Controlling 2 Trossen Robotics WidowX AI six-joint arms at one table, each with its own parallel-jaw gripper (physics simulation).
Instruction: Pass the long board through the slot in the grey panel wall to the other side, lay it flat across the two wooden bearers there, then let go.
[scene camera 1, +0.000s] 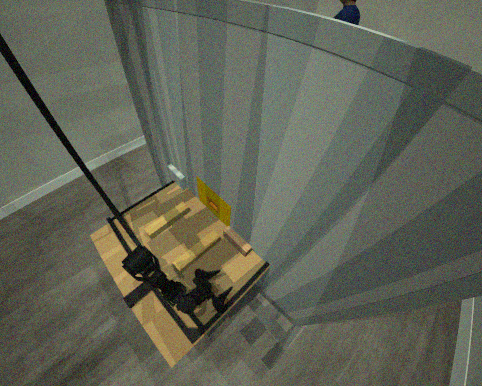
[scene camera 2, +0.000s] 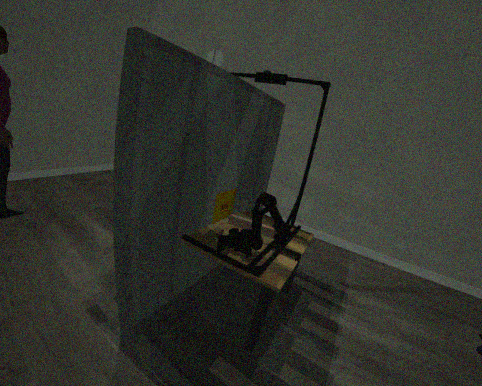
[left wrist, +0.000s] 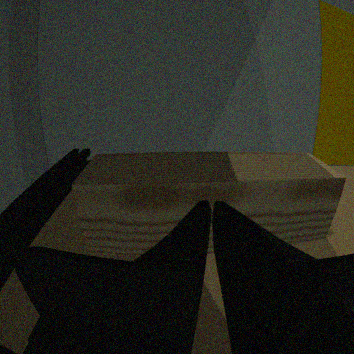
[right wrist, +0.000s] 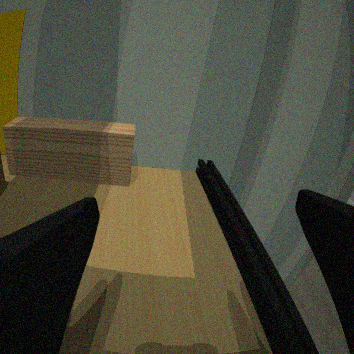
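The grey panel wall (scene camera 1: 300, 125) (scene camera 2: 165, 175) has a yellow plate (scene camera 1: 203, 194) (scene camera 2: 218, 212) around its slot. Two pale wooden bearers (scene camera 1: 161, 222) (scene camera 1: 185, 259) lie parallel on the table in scene camera 1. My right gripper (scene camera 1: 225, 280) (right wrist: 200, 204) is open and empty, above the table near its edge. My left gripper (scene camera 2: 219, 243) (left wrist: 209, 210) is shut, its tips nearly together, with nothing visible between them. A wide wooden piece (left wrist: 210, 192) lies just beyond its tips in the left wrist view; whether it is the long board I cannot tell.
A wooden block (scene camera 1: 237, 241) (right wrist: 70, 152) lies near the wall on the right arm's side. Black rails edge the tables, and one rail (right wrist: 240, 240) runs between the right fingers in the picture. A black pole (scene camera 1: 60, 130) (scene camera 2: 311, 155) rises from each table.
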